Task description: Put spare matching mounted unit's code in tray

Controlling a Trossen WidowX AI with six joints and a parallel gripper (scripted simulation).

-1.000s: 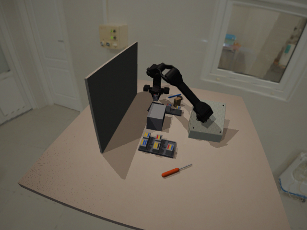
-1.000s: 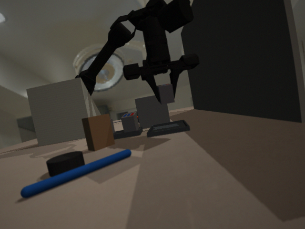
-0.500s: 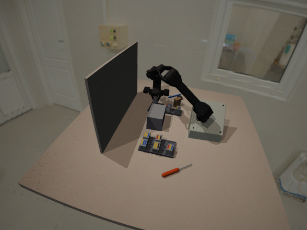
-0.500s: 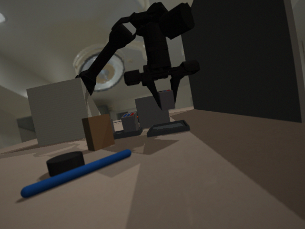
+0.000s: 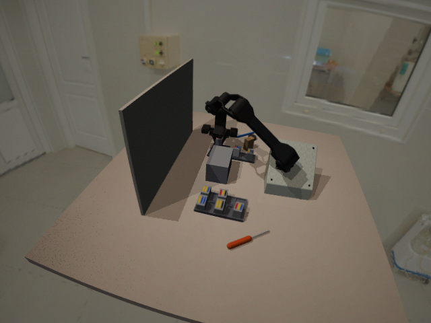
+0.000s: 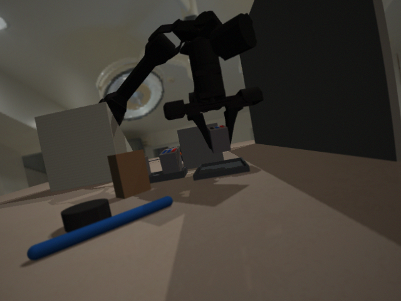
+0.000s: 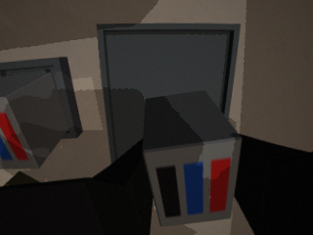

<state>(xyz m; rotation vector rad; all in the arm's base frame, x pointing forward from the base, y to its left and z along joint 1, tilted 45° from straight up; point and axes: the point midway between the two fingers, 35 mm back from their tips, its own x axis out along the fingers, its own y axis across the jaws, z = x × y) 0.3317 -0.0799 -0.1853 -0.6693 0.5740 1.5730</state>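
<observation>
Now: the grey spare block 3 cm above my gripper tip. From my gripper tip the other things lie so: mounted unit: 18 cm to the left, 5 cm behind, 1 cm above; brown box: 16 cm behind, 8 cm to the right, 1 cm below; dark shallow tray: 4 cm below.
</observation>
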